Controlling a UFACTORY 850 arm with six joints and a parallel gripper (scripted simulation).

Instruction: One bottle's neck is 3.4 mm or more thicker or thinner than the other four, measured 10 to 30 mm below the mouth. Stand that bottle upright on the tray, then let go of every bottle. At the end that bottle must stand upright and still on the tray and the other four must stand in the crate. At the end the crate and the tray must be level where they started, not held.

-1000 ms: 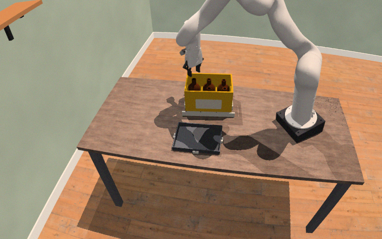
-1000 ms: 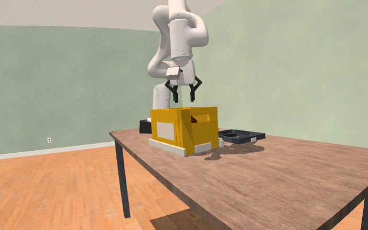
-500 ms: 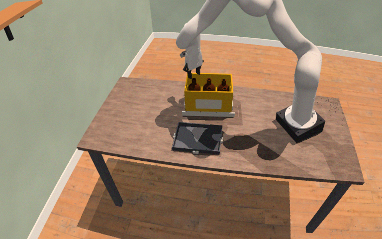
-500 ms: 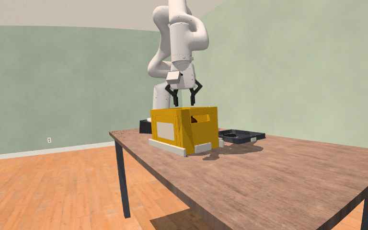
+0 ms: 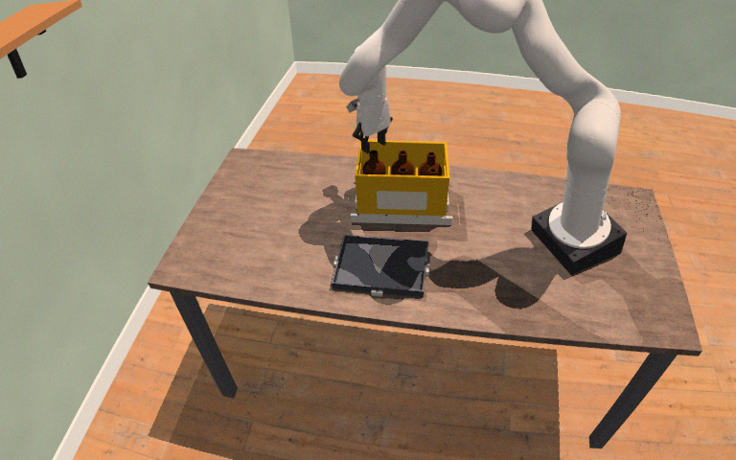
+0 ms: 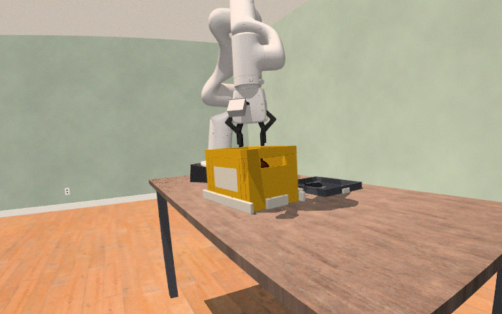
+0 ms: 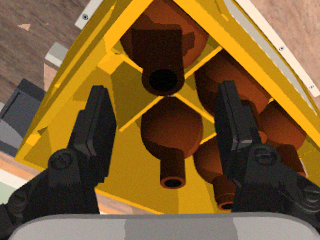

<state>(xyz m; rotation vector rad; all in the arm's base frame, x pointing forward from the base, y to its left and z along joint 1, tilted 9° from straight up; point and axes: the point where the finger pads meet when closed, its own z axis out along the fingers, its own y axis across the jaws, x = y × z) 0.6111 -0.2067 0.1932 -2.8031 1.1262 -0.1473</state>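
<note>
Right now the yellow crate is 90 mm behind my hand, 40 mm to the left of it and 120 mm below it. The rest, counted from my hand: dark tray: 50 mm behind, 330 mm to the left, 190 mm below.
</note>
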